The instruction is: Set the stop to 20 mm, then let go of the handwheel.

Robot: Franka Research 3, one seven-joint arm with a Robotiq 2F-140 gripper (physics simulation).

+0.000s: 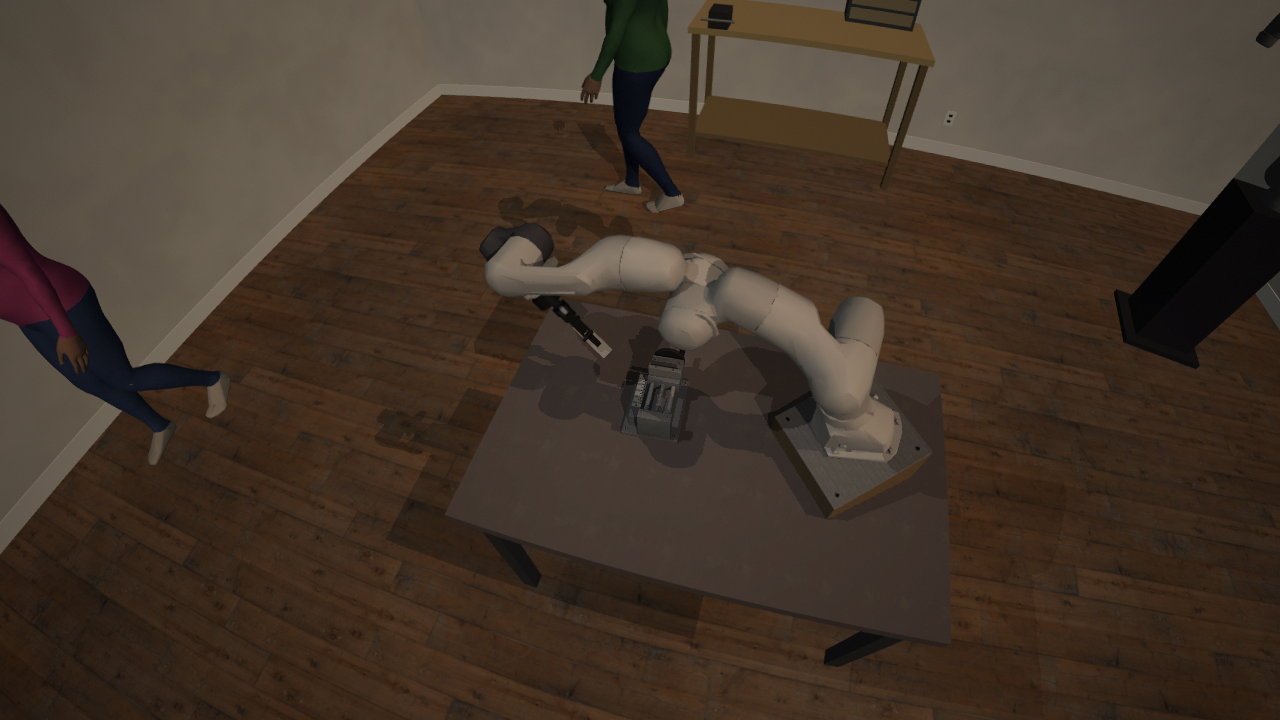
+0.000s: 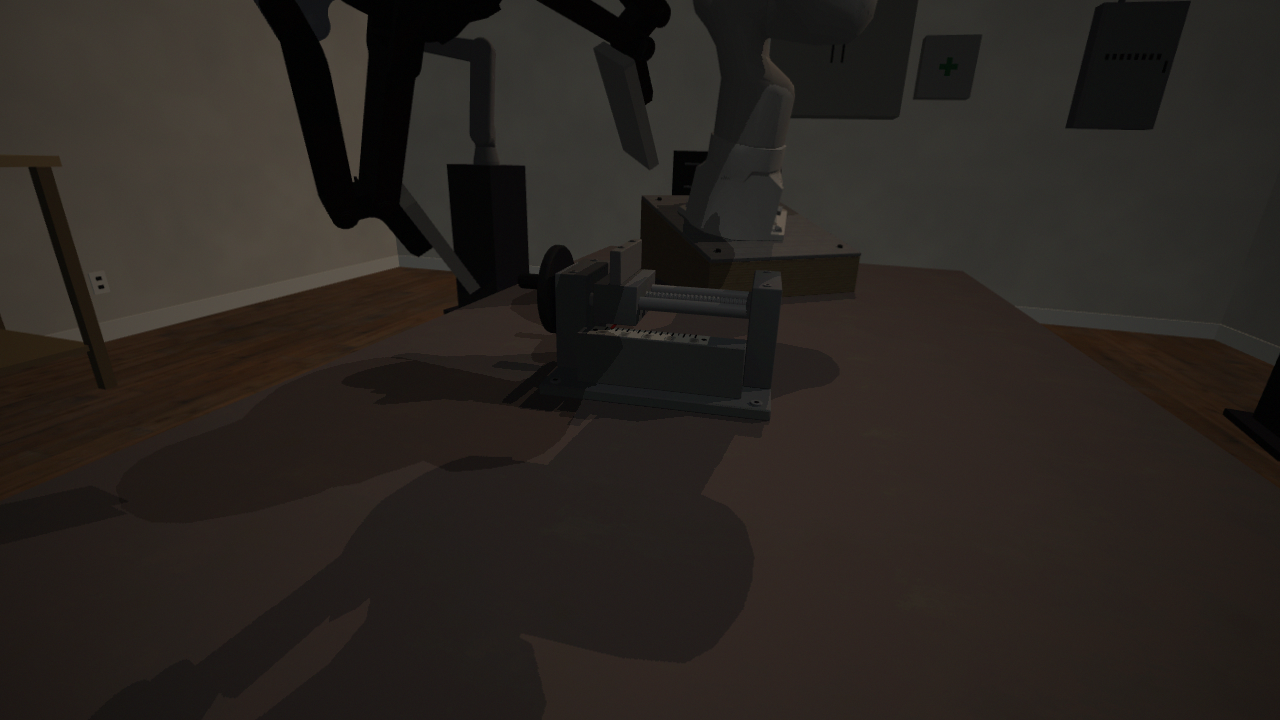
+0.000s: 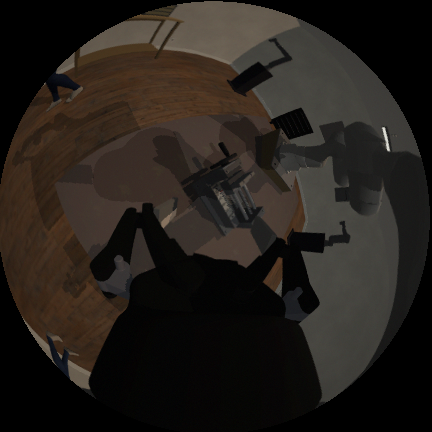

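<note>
The stop fixture (image 1: 657, 398) (image 2: 662, 362) (image 3: 227, 200) stands on the table. Its black handwheel (image 1: 669, 355) (image 2: 555, 288) is upright at one end, with a knob (image 2: 528, 280) (image 3: 224, 149) sticking out. The stop block (image 2: 619, 302) sits on the rods near the handwheel end. The scale (image 1: 639, 392) (image 2: 657, 334) (image 3: 223, 202) runs below the rods; its numbers are too small to read, and a small red mark shows near the block. My gripper (image 1: 602, 348) (image 2: 563, 228) (image 3: 215, 214) is open and empty, its fingers apart from the handwheel.
The arm's base stands on a block (image 1: 845, 483) (image 2: 787, 277) (image 3: 270, 150) on the table (image 1: 716, 555) (image 2: 984, 501). My arm reaches over the table above the fixture. Two people (image 1: 640, 89) (image 1: 53, 295) stand on the floor beyond the table. A wooden bench (image 1: 805, 31) is against the wall.
</note>
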